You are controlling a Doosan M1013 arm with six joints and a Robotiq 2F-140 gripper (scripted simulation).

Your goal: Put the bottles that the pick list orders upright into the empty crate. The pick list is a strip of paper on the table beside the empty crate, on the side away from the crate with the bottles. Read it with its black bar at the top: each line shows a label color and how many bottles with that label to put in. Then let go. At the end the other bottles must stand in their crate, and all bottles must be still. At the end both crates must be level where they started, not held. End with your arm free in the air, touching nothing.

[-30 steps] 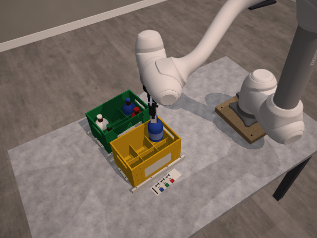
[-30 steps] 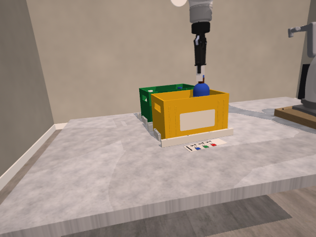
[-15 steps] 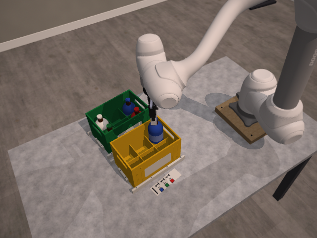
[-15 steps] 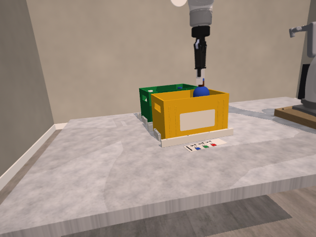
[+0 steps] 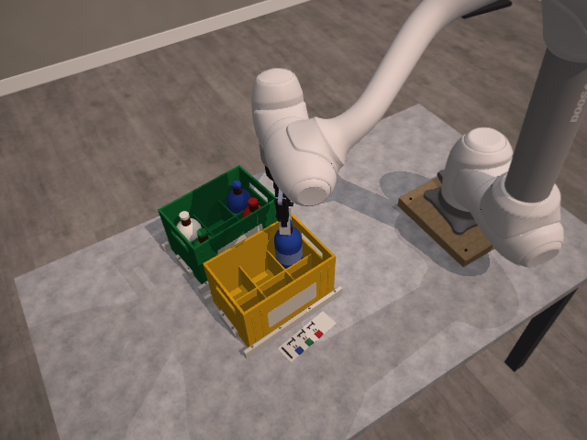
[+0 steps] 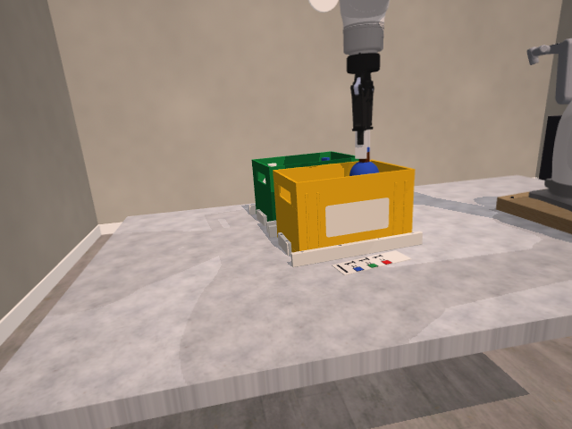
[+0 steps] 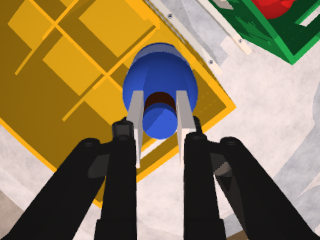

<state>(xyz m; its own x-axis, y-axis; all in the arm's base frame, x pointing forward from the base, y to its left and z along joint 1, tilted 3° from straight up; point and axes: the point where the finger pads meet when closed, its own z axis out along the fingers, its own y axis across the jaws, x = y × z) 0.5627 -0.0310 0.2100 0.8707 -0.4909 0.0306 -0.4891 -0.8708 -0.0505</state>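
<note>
Now: the blue bottle 8 cm below my hand. Round my hand: yellow crate 7 cm ahead, 6 cm to the left, 14 cm below; green crate 13 cm ahead, 17 cm to the right, 14 cm below; red-capped bottle 3 cm ahead, 15 cm to the right, 14 cm below.
</note>
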